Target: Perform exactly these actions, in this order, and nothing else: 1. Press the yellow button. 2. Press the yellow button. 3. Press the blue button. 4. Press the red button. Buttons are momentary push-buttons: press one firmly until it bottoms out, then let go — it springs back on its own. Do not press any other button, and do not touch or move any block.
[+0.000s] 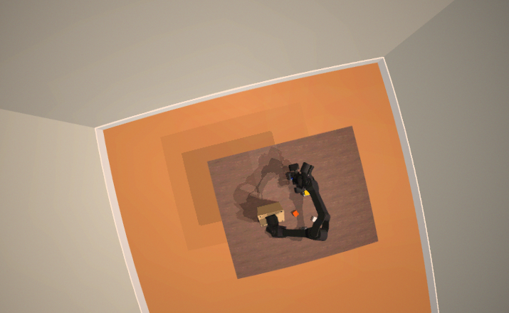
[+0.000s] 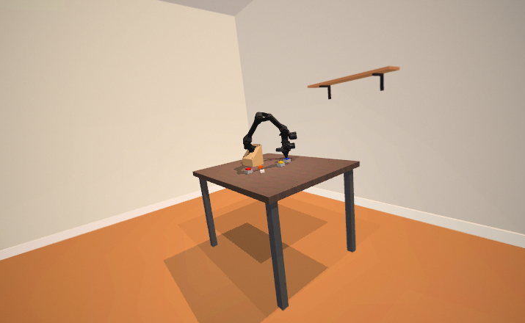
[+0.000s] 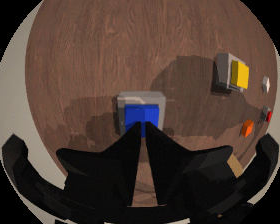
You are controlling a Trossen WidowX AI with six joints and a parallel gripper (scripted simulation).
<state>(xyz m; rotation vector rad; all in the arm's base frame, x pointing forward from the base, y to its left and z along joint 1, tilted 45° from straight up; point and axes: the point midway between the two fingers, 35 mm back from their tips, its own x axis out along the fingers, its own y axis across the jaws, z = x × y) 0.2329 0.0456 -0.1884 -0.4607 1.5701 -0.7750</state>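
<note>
Now: gripper tip 1 cm above the blue button. Round my gripper tip: orange block (25 cm to the right, 8 cm behind, 3 cm below); then yellow button (14 cm to the right, 5 cm ahead); then white block (35 cm to the right, 3 cm below, 3 cm ahead).
</note>
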